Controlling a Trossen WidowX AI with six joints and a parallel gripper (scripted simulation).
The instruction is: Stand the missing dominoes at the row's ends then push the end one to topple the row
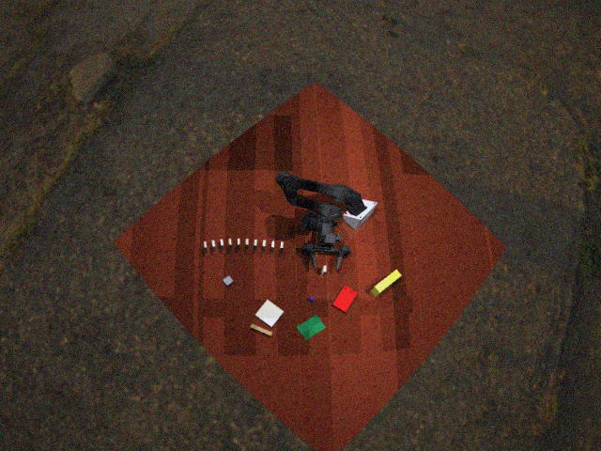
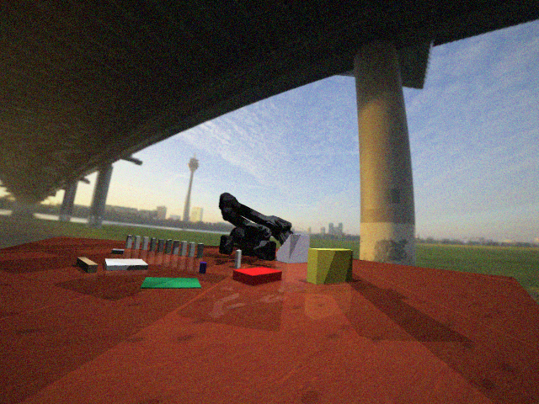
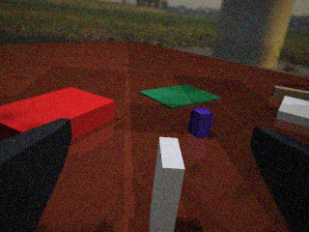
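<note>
The red block is 14 cm to the left of my gripper tip and 5 cm below it. The rest, counted from my gripper tip: green tile: 18 cm ahead, 14 cm to the left, 5 cm below; yellow block: 17 cm behind, 19 cm to the left, 2 cm below; purple piece: 11 cm ahead, 5 cm to the left, 4 cm below.
</note>
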